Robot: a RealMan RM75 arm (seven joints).
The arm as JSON. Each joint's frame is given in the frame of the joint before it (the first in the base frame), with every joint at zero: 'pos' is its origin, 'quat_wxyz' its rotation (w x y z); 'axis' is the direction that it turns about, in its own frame. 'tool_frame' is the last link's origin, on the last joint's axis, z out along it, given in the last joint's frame.
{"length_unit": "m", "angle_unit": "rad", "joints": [
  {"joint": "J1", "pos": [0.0, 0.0, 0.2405], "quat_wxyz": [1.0, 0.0, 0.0, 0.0], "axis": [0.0, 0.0, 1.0]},
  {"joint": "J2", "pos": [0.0, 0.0, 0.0], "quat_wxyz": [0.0, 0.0, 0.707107, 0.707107], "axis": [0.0, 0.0, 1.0]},
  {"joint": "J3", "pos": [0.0, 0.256, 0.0], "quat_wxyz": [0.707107, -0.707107, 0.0, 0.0], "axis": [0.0, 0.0, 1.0]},
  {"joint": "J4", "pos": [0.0, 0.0, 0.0], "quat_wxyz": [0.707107, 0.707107, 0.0, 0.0], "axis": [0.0, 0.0, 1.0]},
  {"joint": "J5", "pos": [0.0, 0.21, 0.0], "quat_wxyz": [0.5, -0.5, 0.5, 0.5], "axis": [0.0, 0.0, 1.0]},
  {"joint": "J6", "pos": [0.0, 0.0, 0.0], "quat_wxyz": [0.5, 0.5, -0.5, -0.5], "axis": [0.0, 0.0, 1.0]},
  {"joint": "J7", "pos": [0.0, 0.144, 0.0], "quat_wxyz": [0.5, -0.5, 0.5, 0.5], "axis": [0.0, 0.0, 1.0]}
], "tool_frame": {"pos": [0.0, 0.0, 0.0], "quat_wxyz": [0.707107, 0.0, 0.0, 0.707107]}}
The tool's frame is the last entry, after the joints.
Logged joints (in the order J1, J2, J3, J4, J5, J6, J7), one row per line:
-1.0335, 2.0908, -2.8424, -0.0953, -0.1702, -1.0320, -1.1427
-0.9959, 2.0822, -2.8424, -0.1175, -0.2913, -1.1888, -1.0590
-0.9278, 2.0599, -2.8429, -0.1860, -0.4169, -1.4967, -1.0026
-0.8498, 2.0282, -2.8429, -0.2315, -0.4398, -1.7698, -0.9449
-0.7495, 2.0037, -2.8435, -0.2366, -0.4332, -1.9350, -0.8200
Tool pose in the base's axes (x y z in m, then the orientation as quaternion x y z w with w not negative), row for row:
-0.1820, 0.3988, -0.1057, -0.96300, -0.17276, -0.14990, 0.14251
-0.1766, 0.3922, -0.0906, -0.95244, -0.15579, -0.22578, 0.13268
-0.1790, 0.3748, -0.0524, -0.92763, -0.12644, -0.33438, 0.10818
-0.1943, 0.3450, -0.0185, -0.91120, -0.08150, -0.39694, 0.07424
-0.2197, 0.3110, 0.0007, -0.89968, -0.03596, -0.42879, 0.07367
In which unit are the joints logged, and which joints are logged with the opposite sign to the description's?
The joints are logged in radians. Opposite sign: J2, J3, J6.
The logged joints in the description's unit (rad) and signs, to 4 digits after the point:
-1.0335, -2.0908, 2.8424, -0.0953, -0.1702, 1.0320, -1.1427
-0.9959, -2.0822, 2.8424, -0.1175, -0.2913, 1.1888, -1.0590
-0.9278, -2.0599, 2.8429, -0.1860, -0.4169, 1.4967, -1.0026
-0.8498, -2.0282, 2.8429, -0.2315, -0.4398, 1.7698, -0.9449
-0.7495, -2.0037, 2.8435, -0.2366, -0.4332, 1.9350, -0.8200

